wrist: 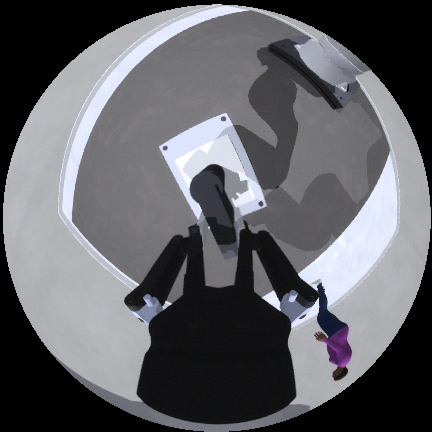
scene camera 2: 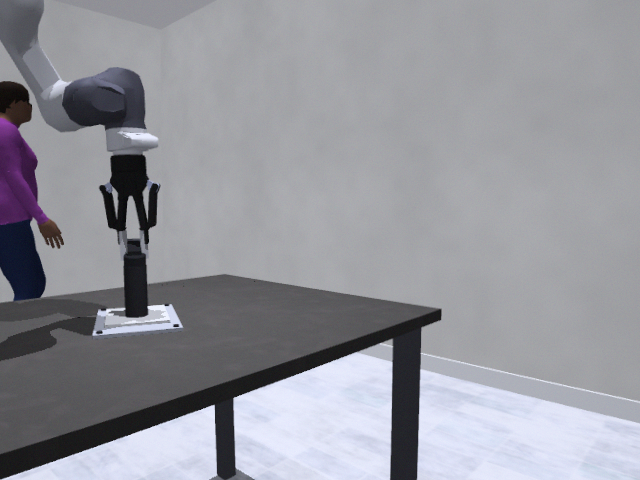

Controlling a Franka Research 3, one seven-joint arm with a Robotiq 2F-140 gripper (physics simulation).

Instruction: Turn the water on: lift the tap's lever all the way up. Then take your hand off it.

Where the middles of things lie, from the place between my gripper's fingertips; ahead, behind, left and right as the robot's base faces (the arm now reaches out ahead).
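Labels:
With respect to the lever [wrist: 206, 188], my hand is 10 mm past it and 10 mm to the left of it, and it is also 20 mm below the lever.

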